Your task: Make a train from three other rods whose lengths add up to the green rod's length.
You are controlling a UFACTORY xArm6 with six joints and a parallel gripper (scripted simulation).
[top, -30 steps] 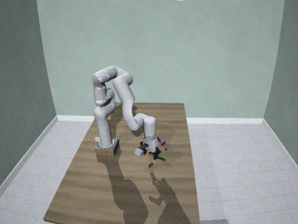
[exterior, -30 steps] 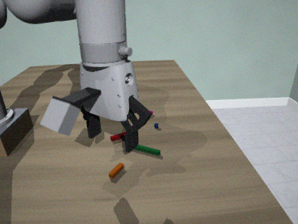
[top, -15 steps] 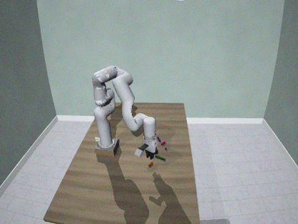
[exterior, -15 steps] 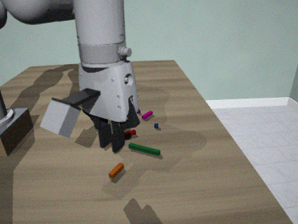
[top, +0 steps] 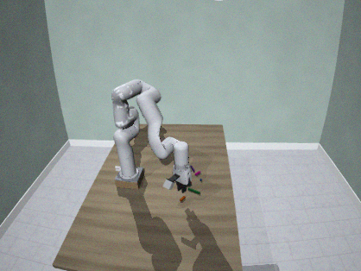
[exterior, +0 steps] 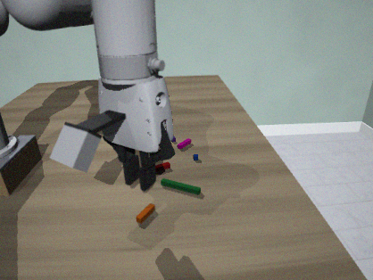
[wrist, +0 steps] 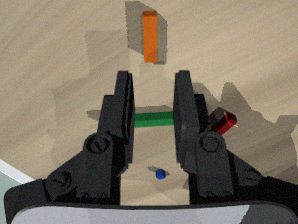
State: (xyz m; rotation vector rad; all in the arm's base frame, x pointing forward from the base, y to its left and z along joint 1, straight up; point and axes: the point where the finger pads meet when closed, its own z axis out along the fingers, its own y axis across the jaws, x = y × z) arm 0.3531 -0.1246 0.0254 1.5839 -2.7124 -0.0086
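Now: hand 80 mm above the orange rod. Also, from my hand: green rod: 80 mm to the left, 80 mm below, 60 mm ahead; then red rod: 140 mm to the left, 80 mm below; then blue rod: 190 mm to the left, 90 mm ahead, 80 mm below.
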